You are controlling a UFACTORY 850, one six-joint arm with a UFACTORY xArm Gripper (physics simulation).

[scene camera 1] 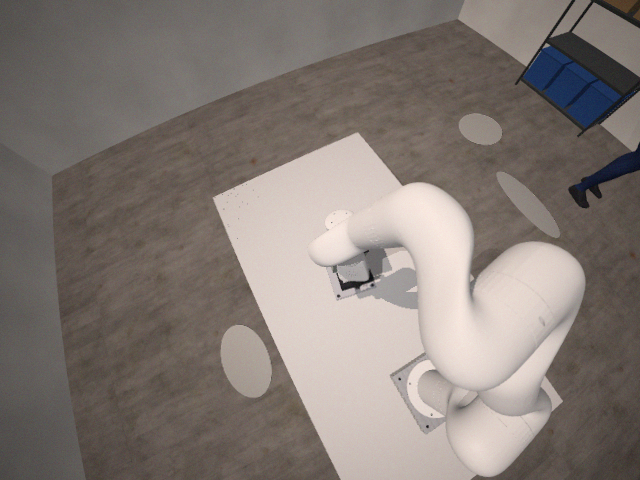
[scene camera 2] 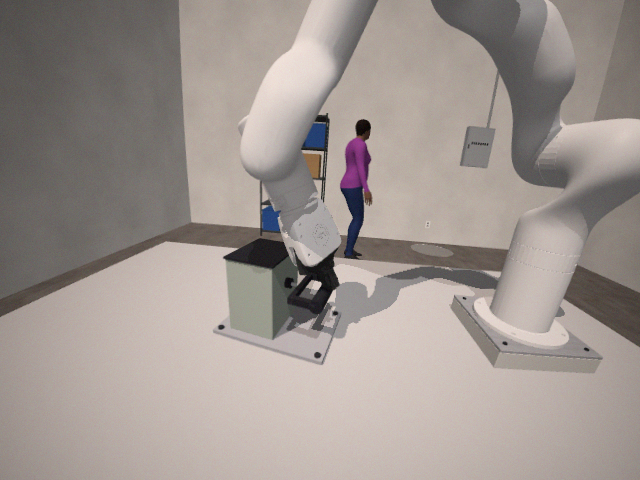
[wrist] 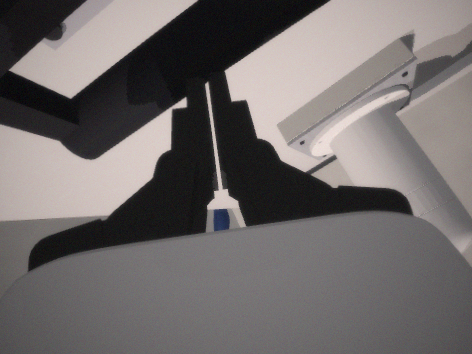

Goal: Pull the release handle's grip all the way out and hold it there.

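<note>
The release handle is a pale green box (scene camera 2: 250, 297) with a black top, standing on a grey base plate (scene camera 2: 294, 351) (scene camera 1: 347, 296). Its grip, a black rectangular loop (scene camera 2: 303, 303) (scene camera 1: 341, 283) (wrist: 112, 112), stands out from the box's right side in scene camera 2. My gripper (wrist: 209, 103) is shut and empty. In the wrist view its fingertips overlap the dark bar of the loop; whether they touch it I cannot tell. In scene camera 2 the fingers are at the loop's far right side, partly merged with its black shape. In scene camera 1 the arm covers the gripper and most of the box.
A black knob (scene camera 2: 288, 282) is on the box's side, by the loop. My arm's base plate (scene camera 2: 545, 364) (scene camera 1: 405, 382) (wrist: 345, 87) is on the same white table (scene camera 2: 155, 403), right of the box. A person (scene camera 2: 355, 170) stands beyond the table, near a shelf with blue bins (scene camera 1: 568, 82).
</note>
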